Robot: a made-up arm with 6 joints. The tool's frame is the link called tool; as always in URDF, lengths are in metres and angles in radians.
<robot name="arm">
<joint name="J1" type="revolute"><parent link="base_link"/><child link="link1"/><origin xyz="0.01 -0.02 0.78" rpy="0 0 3.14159"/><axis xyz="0 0 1"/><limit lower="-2.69" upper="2.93"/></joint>
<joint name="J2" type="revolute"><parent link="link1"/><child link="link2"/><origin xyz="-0.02 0.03 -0.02" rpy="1.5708 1.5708 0"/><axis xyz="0 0 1"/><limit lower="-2.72" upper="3"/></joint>
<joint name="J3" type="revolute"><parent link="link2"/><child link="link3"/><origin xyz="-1.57 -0.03 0.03" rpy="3.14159 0 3.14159"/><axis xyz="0 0 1"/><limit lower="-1.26" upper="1.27"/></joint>
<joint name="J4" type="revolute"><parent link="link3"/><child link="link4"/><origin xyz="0 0.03 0.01" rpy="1.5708 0 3.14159"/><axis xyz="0 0 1"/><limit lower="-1.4" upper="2.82"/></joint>
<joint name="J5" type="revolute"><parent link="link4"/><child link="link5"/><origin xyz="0 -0.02 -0.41" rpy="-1.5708 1.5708 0"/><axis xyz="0 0 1"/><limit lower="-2.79" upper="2.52"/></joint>
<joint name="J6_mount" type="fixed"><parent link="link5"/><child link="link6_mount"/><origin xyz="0.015 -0.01 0.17" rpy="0 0 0"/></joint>
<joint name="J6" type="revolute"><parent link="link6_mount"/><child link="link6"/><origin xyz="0.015 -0.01 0.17" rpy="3.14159 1.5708 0"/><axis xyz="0 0 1"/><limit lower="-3.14" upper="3.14"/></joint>
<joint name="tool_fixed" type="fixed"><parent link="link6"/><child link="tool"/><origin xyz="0.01 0.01 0" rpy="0.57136 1.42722 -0.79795"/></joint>
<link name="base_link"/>
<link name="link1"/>
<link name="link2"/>
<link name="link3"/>
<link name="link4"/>
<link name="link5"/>
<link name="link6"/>
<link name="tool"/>
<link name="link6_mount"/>
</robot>
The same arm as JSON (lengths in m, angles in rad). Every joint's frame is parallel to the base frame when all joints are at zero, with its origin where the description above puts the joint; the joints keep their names.
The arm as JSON. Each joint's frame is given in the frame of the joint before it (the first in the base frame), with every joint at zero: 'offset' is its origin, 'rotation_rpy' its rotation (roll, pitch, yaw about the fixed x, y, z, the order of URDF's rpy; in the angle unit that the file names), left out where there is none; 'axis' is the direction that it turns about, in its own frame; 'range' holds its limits. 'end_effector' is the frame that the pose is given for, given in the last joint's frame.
{"length_unit": "m", "angle_unit": "rad", "chain": [{"id": "J1", "offset": [0.01, -0.02, 0.78], "axis": [0.0, 0.0, 1.0], "range": [-2.69, 2.93]}, {"id": "J2", "offset": [0.02, -0.03, -0.02], "axis": [0.0, 1.0, 0.0], "range": [-2.72, 3.0]}, {"id": "J3", "offset": [0.03, 0.03, 1.57], "axis": [0.0, -1.0, 0.0], "range": [-1.26, 1.27]}, {"id": "J4", "offset": [-0.03, -0.01, 0.0], "axis": [-1.0, 0.0, 0.0], "range": [-1.4, 2.82]}, {"id": "J5", "offset": [0.41, 0.02, 0.0], "axis": [0.0, -1.0, 0.0], "range": [-2.79, 2.52]}, {"id": "J6", "offset": [0.03, -0.34, -0.02], "axis": [-1.0, 0.0, 0.0], "range": [-3.14, 3.14]}], "end_effector": {"offset": [0.0, 0.01, -0.01], "rotation_rpy": [-0.2067, -0.1026, 0.1006]}}
